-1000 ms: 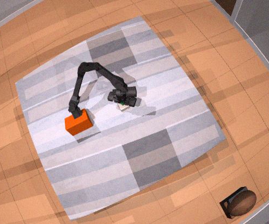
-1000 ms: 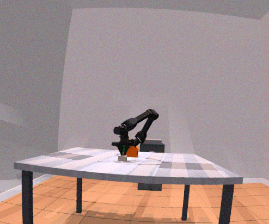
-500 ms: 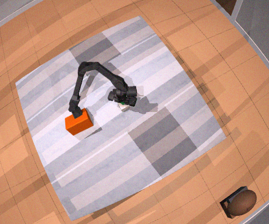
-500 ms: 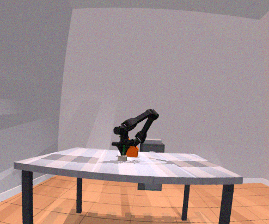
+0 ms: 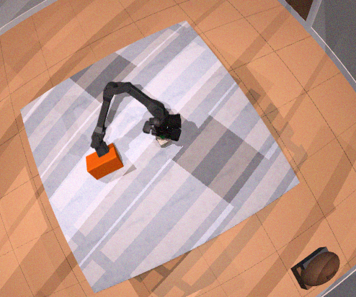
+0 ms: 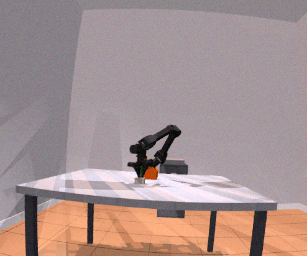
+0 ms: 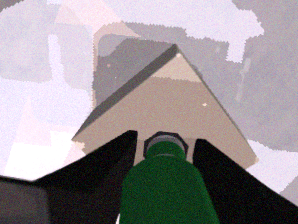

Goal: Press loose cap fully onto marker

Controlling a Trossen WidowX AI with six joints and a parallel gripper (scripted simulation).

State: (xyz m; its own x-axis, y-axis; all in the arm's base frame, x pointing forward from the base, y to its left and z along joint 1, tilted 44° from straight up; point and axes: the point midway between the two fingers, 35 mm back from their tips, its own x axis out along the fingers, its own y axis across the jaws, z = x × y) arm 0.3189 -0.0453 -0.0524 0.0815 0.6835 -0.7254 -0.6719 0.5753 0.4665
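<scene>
Right now the holder block is 2 cm below my gripper tip. Also, from my gripper tip: green marker cap: 5 cm above.
</scene>
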